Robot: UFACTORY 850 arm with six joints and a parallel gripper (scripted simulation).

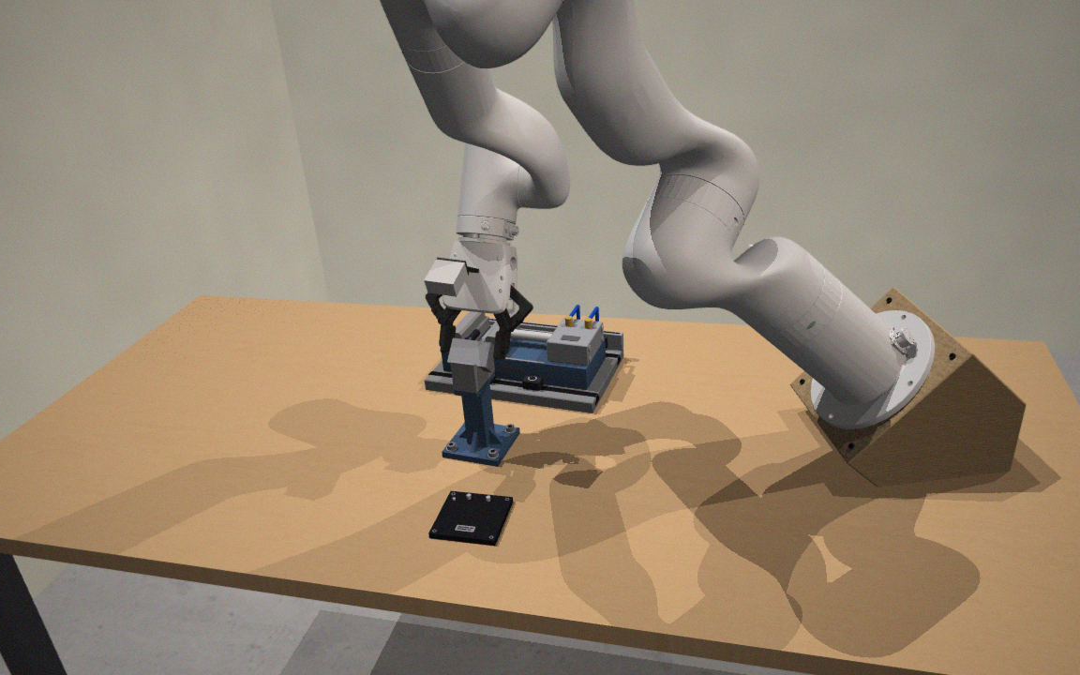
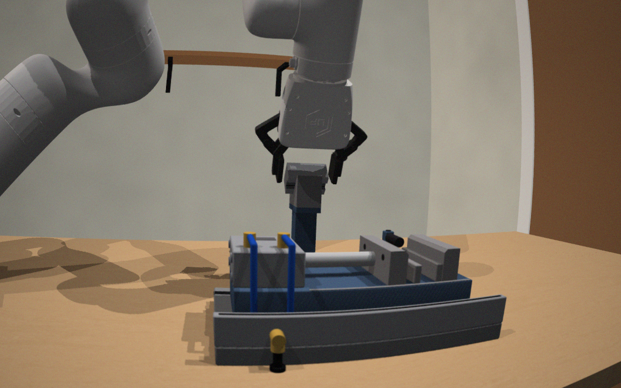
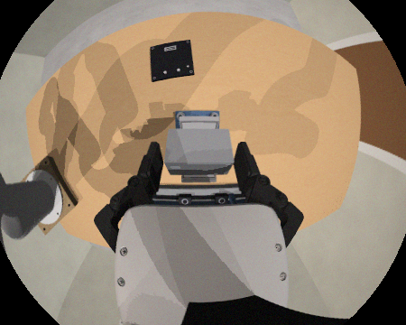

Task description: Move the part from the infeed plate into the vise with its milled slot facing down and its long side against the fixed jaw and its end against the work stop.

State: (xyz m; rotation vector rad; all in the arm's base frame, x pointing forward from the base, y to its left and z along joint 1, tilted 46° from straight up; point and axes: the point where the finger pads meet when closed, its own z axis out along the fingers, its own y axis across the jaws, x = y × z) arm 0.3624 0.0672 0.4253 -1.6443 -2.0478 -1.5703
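Now: the part 10 mm below my hand. Round my hand: moving jaw: 80 mm ahead, 200 mm to the right, 90 mm below; cylinder rod: 30 mm ahead, 210 mm to the right, 90 mm below; work stop: 110 mm ahead, 140 mm to the right, 80 mm below.
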